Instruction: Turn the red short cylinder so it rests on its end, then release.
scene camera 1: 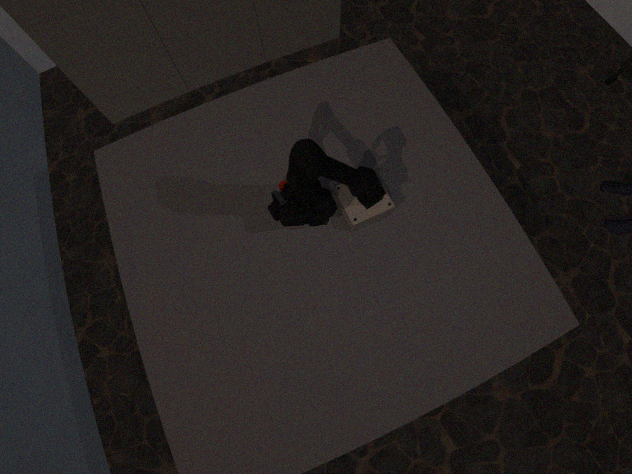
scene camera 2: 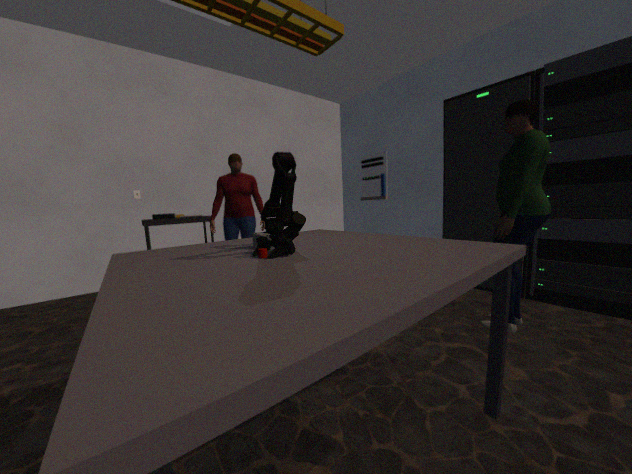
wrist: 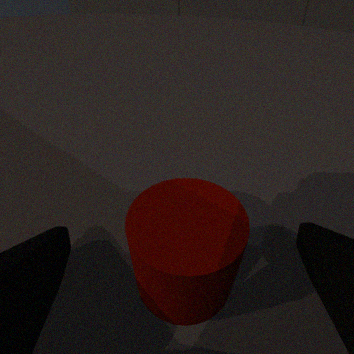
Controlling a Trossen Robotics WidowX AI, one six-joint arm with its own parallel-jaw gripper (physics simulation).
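Note:
The red short cylinder (scene camera 1: 282,185) (scene camera 2: 262,253) (wrist: 185,250) stands upright on its end on the table, its round top face showing in the wrist view. In scene camera 1 most of it is hidden by the arm. My gripper (wrist: 185,236) is open, with one dark finger well to the left of the cylinder and the other well to the right. Neither finger touches the cylinder in the wrist view. In the scene views the fingers are dark and hard to make out against the arm.
The arm's pale base plate (scene camera 1: 375,211) sits on the table (scene camera 1: 326,331) (scene camera 2: 306,285), beside the folded black arm. Shadows of the arm lie across the tabletop. A person in red (scene camera 2: 237,196) and a person in green (scene camera 2: 528,173) stand beyond the table.

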